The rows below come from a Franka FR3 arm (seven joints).
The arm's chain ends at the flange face. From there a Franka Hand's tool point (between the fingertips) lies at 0.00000 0.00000 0.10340 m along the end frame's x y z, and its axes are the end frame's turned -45 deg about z.
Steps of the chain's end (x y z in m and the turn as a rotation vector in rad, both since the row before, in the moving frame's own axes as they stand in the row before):
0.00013, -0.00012, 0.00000, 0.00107, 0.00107, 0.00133
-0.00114, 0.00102, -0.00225, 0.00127, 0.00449, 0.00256
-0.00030, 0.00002, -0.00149, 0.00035, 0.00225, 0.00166
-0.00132, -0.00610, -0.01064, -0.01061, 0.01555, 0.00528
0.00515, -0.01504, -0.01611, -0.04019, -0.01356, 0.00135
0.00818, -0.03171, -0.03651, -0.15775, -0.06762, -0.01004
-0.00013, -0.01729, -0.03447, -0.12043, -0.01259, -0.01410
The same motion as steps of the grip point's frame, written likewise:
0.00033, 0.00001, 0.00000, 0.00000, 0.00151, 0.00133
-0.00111, 0.00015, -0.00225, -0.00228, 0.00407, 0.00256
-0.00004, -0.00006, -0.00149, -0.00134, 0.00184, 0.00166
0.00374, -0.00333, -0.01066, -0.01850, 0.00349, 0.00528
0.01035, -0.00505, -0.01620, -0.01883, -0.03801, 0.00135
0.01184, -0.01000, -0.03803, -0.06373, -0.15936, -0.01004
0.00249, -0.00438, -0.03523, -0.07625, -0.09406, -0.01410

